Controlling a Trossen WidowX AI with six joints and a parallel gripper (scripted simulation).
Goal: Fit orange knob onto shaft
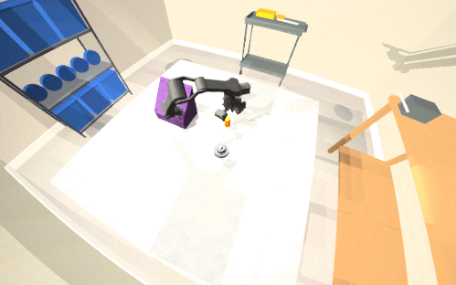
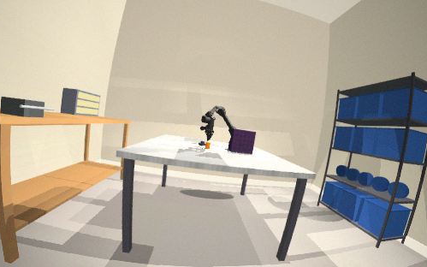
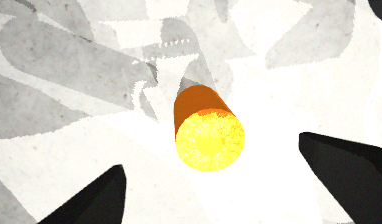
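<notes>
Now: the orange knob 3 cm below my gripper tip. Round my gripper tip: pedestal 6 cm ahead, 19 cm to the right, 5 cm below.
</notes>
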